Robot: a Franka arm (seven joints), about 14 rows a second.
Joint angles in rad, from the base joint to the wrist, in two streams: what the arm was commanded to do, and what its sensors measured. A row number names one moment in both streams.
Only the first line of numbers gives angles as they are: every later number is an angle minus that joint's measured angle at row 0.
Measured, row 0:
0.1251 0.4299 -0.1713 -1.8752 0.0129 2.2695 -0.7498
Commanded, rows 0 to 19:
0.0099 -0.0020 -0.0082 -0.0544 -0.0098 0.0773 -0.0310
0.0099 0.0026 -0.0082 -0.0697 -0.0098 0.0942 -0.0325
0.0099 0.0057 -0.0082 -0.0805 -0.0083 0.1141 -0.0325
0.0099 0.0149 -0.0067 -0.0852 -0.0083 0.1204 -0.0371
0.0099 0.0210 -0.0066 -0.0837 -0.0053 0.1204 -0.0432
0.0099 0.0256 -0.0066 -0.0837 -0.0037 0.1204 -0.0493
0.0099 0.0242 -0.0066 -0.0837 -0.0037 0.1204 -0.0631
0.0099 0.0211 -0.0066 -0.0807 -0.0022 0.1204 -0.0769
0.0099 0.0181 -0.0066 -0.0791 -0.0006 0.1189 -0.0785
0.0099 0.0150 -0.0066 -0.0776 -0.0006 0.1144 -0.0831
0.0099 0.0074 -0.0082 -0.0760 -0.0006 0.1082 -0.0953
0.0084 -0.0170 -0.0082 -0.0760 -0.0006 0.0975 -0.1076
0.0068 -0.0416 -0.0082 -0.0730 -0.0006 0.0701 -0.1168
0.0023 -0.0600 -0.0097 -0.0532 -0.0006 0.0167 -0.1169
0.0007 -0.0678 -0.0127 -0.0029 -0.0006 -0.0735 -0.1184
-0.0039 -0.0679 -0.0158 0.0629 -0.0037 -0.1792 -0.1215
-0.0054 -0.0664 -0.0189 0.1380 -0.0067 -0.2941 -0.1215
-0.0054 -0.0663 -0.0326 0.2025 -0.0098 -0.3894 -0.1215
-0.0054 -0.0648 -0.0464 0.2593 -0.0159 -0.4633 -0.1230
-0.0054 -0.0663 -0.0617 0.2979 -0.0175 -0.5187 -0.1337
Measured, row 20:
-0.0030 -0.0795 -0.0375 0.2000 -0.0038 -0.4078 -0.1069
